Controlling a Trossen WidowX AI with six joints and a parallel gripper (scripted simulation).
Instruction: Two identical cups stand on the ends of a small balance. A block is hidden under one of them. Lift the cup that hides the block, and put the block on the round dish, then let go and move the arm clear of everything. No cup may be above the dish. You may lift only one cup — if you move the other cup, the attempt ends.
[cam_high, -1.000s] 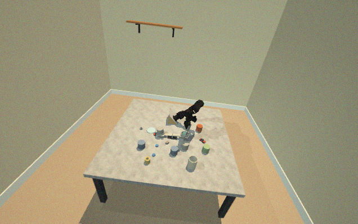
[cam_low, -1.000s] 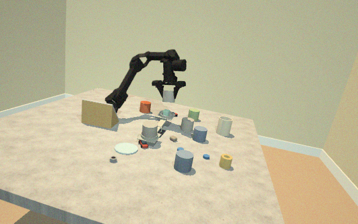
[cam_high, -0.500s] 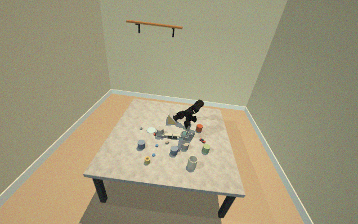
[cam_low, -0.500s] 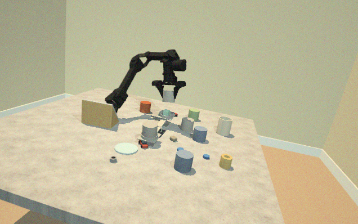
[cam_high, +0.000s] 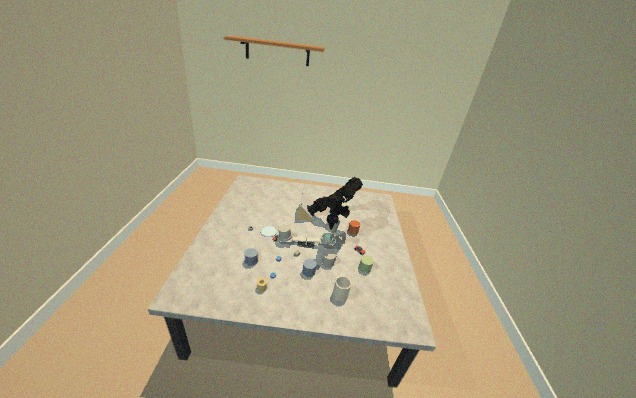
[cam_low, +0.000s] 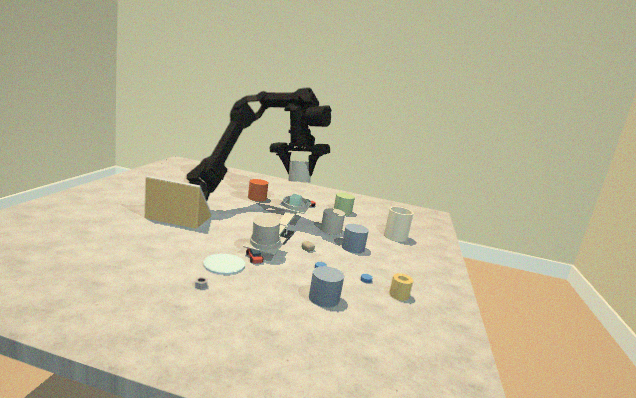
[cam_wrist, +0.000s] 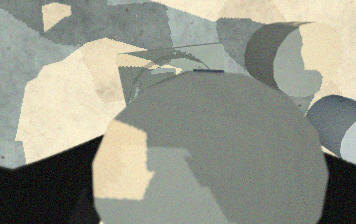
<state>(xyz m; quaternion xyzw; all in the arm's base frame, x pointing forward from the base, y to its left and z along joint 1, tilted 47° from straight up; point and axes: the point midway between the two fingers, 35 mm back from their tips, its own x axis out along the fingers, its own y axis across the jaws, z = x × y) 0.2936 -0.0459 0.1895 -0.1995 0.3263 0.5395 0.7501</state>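
The pale green block is 1 cm to the right of my gripper tip and 8 cm below it. Round my gripper tip: balance 2 cm behind, 14 cm to the right, 12 cm below; then orange cylinder 18 cm behind, 17 cm to the left, 13 cm below; then green cup 15 cm ahead, 21 cm to the left, 13 cm below.
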